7 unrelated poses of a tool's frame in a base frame.
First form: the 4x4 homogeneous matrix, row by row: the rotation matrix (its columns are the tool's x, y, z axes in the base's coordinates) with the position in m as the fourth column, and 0 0 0 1 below. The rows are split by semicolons.
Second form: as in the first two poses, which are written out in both.
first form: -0.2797 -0.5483 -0.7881 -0.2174; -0.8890 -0.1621 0.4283 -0.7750; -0.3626 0.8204 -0.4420 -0.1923; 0 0 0 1
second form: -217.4 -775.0 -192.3; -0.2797 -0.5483 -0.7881; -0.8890 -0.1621 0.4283; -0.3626 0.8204 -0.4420
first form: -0.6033 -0.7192 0.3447 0.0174; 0.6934 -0.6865 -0.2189 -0.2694; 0.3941 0.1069 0.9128 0.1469; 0 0 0 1
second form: 17.4 -269.4 146.9; -0.6033 -0.7192 0.3447; 0.6934 -0.6865 -0.2189; 0.3941 0.1069 0.9128
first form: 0.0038 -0.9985 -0.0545 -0.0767; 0.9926 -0.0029 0.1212 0.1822; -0.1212 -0.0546 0.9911 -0.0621; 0 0 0 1
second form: -76.7 182.2 -62.1; 0.0038 -0.9985 -0.0545; 0.9926 -0.0029 0.1212; -0.1212 -0.0546 0.9911
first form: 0.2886 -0.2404 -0.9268 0.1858; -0.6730 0.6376 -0.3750 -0.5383; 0.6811 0.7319 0.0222 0.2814; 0 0 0 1
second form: 185.8 -538.3 281.4; 0.2886 -0.2404 -0.9268; -0.6730 0.6376 -0.3750; 0.6811 0.7319 0.0222
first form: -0.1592 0.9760 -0.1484 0.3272; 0.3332 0.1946 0.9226 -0.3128; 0.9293 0.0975 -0.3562 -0.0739; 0 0 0 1
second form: 327.2 -312.8 -73.9; -0.1592 0.9760 -0.1484; 0.3332 0.1946 0.9226; 0.9293 0.0975 -0.3562
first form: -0.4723 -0.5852 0.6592 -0.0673; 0.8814 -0.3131 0.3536 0.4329; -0.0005 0.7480 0.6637 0.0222; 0 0 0 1
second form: -67.3 432.9 22.2; -0.4723 -0.5852 0.6592; 0.8814 -0.3131 0.3536; -0.0005 0.7480 0.6637
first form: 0.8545 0.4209 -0.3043 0.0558; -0.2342 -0.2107 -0.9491 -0.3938; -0.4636 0.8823 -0.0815 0.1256; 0 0 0 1
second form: 55.8 -393.8 125.6; 0.8545 0.4209 -0.3043; -0.2342 -0.2107 -0.9491; -0.4636 0.8823 -0.0815
